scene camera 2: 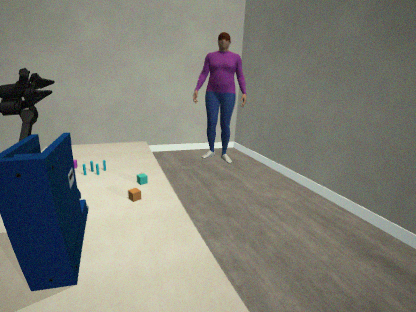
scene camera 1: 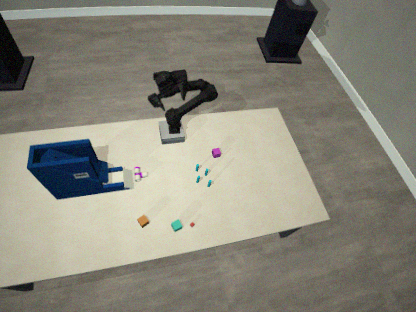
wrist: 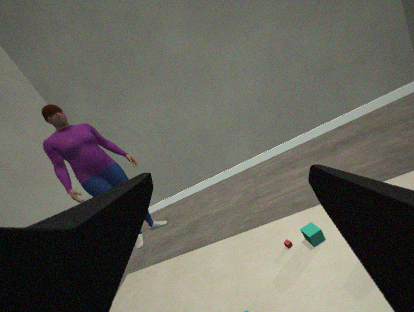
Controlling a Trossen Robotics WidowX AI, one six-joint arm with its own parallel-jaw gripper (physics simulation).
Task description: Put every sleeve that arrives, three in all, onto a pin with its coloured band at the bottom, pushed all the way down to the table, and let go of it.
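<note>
White sleeves with magenta bands (scene camera 1: 140, 175) lie close together at the end of the blue dispenser's pale chute (scene camera 1: 128, 178); their exact number and which way each lies are too small to tell. Several thin teal pins (scene camera 1: 198, 179) (scene camera 2: 97, 169) stand upright on the table, right of the sleeves in the first scene view, and none visibly carries a sleeve. A small teal tip (wrist: 246, 311) shows at the bottom edge of the wrist view. My gripper (scene camera 1: 173, 103) (scene camera 2: 52, 87) (wrist: 229, 176) is open and empty, raised high near the arm's base, well away from the sleeves and pins.
The tall blue dispenser (scene camera 1: 67, 172) (scene camera 2: 40, 215) stands on the table (scene camera 1: 260, 200). A magenta cube (scene camera 1: 216, 152) is behind the pins. An orange cube (scene camera 1: 143, 221) (scene camera 2: 134, 194), a teal cube (scene camera 1: 176, 225) (scene camera 2: 142, 178) (wrist: 313, 234) and a red cube (scene camera 1: 192, 224) (wrist: 288, 244) lie near the front edge. A person (scene camera 2: 221, 75) (wrist: 82, 152) stands beyond the table.
</note>
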